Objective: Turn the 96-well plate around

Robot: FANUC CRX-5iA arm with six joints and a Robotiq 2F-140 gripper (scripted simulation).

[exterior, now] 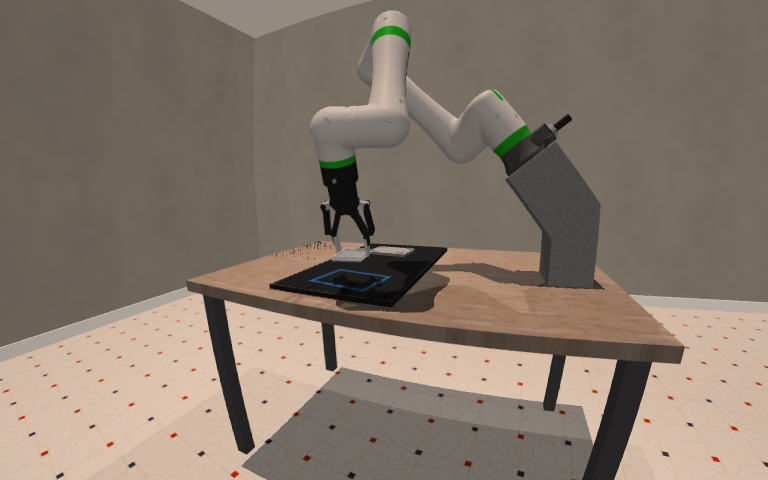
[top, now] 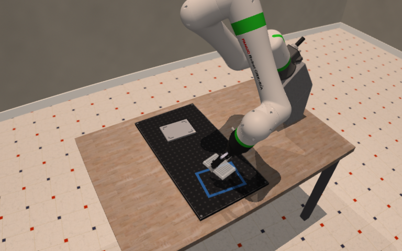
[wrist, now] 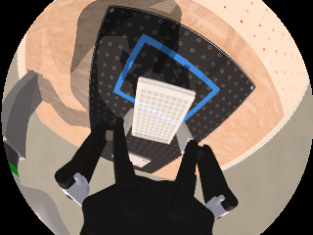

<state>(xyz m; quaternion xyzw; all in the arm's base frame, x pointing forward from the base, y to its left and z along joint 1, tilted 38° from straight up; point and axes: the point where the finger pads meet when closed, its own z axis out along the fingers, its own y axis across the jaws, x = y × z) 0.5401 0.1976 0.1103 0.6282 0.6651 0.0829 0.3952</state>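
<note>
My gripper is now 20 mm short of the grey plate nest N1, 370 mm to the left of it and 90 mm above it. From my hand the other things lie so: white 96-well plate: 30 mm below.
</note>
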